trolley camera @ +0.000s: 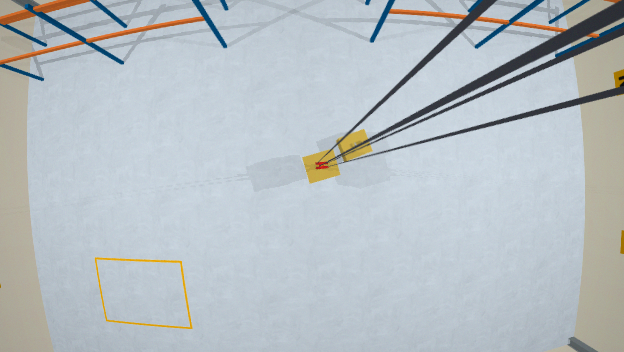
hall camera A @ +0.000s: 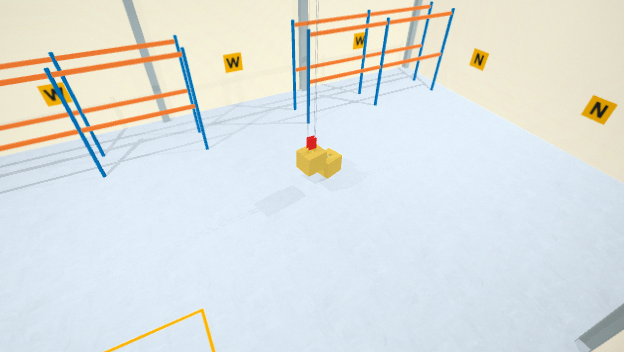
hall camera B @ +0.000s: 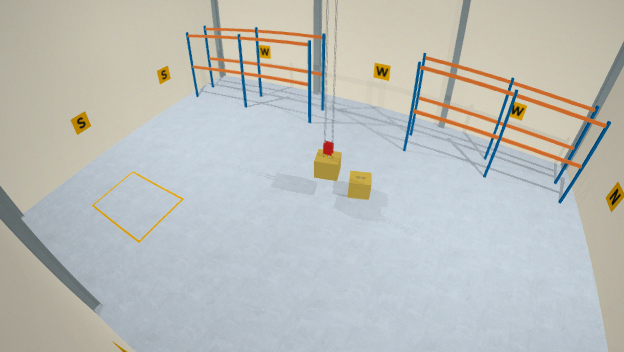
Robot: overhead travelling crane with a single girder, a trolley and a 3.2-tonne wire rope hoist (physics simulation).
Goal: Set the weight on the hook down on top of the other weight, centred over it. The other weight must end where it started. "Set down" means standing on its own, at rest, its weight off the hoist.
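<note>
A yellow block weight (hall camera A: 307, 163) (hall camera B: 327, 168) (trolley camera: 315, 176) hangs upright from my red hook block (hall camera A: 311, 143) (hall camera B: 328, 148) (trolley camera: 321, 165), clear of the floor, its shadows apart from it. The other yellow weight (hall camera A: 333, 167) (hall camera B: 360, 187) (trolley camera: 356, 136) stands on the floor. In the trolley view it is up and to the right of the hanging weight; in hall camera B it is to the right, with a gap between them. In hall camera A the hanging weight hides part of it. The hook's grip on the lifting eye is too small to see well.
Blue and orange racks (hall camera A: 308, 75) (hall camera B: 309, 80) (hall camera A: 75, 125) (hall camera B: 500, 135) stand along the W wall, beyond both weights. A yellow outlined rectangle (hall camera A: 155, 330) (hall camera B: 113, 188) (trolley camera: 138, 260) is marked on the floor. Dark ropes (trolley camera: 430, 104) run from the hook block to the upper right in the trolley view.
</note>
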